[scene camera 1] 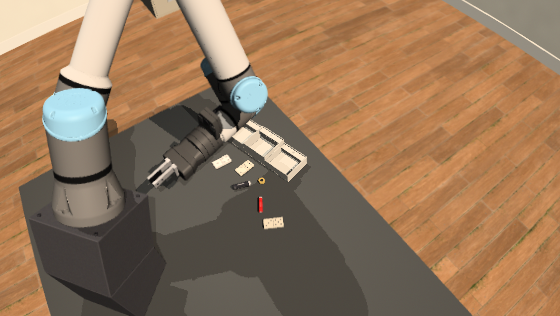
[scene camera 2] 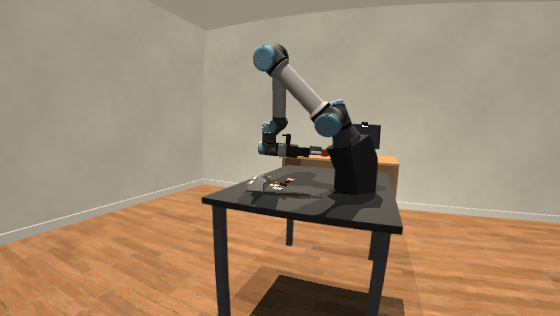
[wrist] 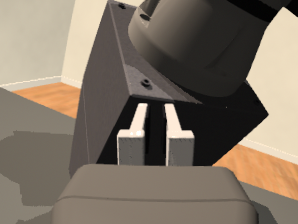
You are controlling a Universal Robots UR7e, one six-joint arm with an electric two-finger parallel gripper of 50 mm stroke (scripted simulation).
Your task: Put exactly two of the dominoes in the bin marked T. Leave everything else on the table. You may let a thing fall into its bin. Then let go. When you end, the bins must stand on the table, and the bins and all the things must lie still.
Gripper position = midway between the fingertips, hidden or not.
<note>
In view: my gripper [scene camera 1: 151,183].
My gripper also shows in the wrist view [wrist: 155,119].
</note>
